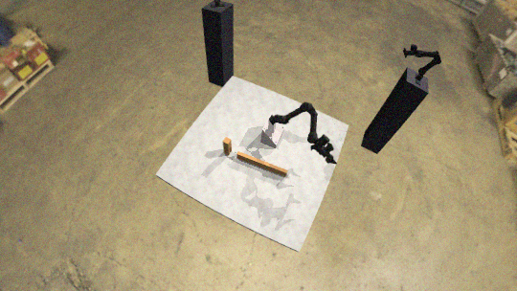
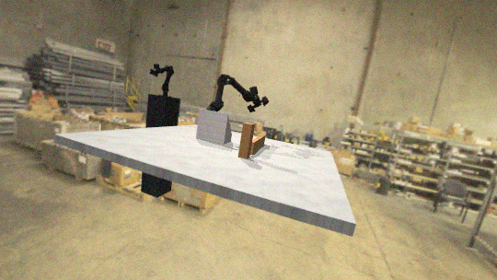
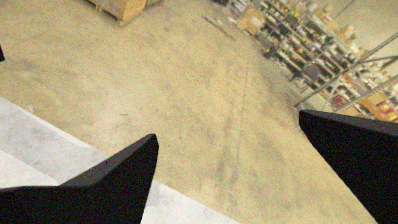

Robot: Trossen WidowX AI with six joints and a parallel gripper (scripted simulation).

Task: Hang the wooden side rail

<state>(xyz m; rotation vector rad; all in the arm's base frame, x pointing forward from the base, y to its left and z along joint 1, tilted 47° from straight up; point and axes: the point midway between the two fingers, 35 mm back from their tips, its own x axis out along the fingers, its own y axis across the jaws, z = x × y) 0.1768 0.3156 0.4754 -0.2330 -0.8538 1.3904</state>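
The wooden headboard post is 81 cm to the right of my gripper tip, 19 cm ahead of it and 18 cm below it.
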